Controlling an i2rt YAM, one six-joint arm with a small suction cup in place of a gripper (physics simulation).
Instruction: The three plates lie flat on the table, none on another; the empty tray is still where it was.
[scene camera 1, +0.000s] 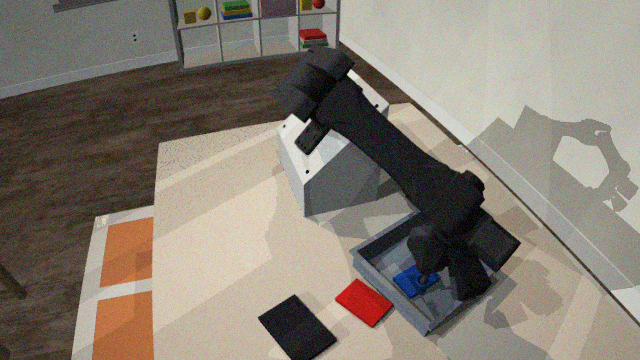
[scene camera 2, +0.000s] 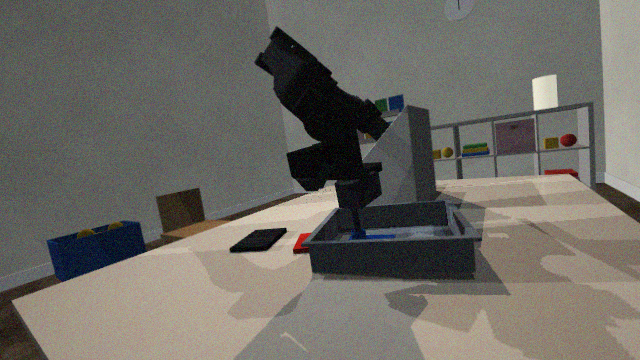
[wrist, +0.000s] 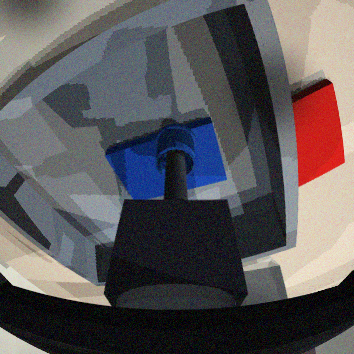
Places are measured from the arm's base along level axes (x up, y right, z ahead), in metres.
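Pixels of known places: end effector, tool point: (scene camera 1: 418, 288) (wrist: 175, 138); arm's base, origin of the base link: (scene camera 2: 390, 139).
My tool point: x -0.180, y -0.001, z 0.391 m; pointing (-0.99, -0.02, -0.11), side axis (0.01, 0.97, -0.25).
For each thing: its top centre in the pictures, then the offset to it from my tool point.
- blue plate, middle of its top: (wrist: 167, 167) (scene camera 2: 369, 240) (scene camera 1: 417, 277) dx +0.005, dy -0.012, dz -0.021 m
- grey tray, middle of its top: (wrist: 126, 220) (scene camera 2: 386, 218) (scene camera 1: 431, 256) dx +0.043, dy -0.045, dz -0.031 m
- red plate, middle of its top: (wrist: 312, 142) (scene camera 1: 364, 301) (scene camera 2: 312, 239) dx +0.002, dy +0.112, dz -0.027 m
- black plate, middle of its top: (scene camera 1: 296, 328) (scene camera 2: 260, 237) dx +0.002, dy +0.251, dz -0.032 m
The blue plate (scene camera 1: 406, 283) (scene camera 2: 381, 236) (wrist: 207, 158) is low inside the grey tray (scene camera 1: 383, 286) (scene camera 2: 393, 259) (wrist: 282, 105), near its front-left wall. My suction cup (scene camera 1: 423, 278) (scene camera 2: 357, 231) (wrist: 175, 140) sits on the plate's top face and is shut on it. I cannot tell whether the plate touches the tray floor. The red plate (scene camera 1: 363, 302) (scene camera 2: 301, 243) (wrist: 316, 133) lies flat on the table just outside that wall. The black plate (scene camera 1: 296, 327) (scene camera 2: 258, 239) lies flat further left, apart from the red one.
The arm's grey pedestal (scene camera 1: 331, 174) (scene camera 2: 407, 156) stands behind the tray. A wall runs close along the table's right side. Orange mats (scene camera 1: 125, 251) lie left of the table. A shelf unit (scene camera 1: 178, 40) (scene camera 2: 591, 143) and a blue bin (scene camera 2: 93, 248) stand on the floor.
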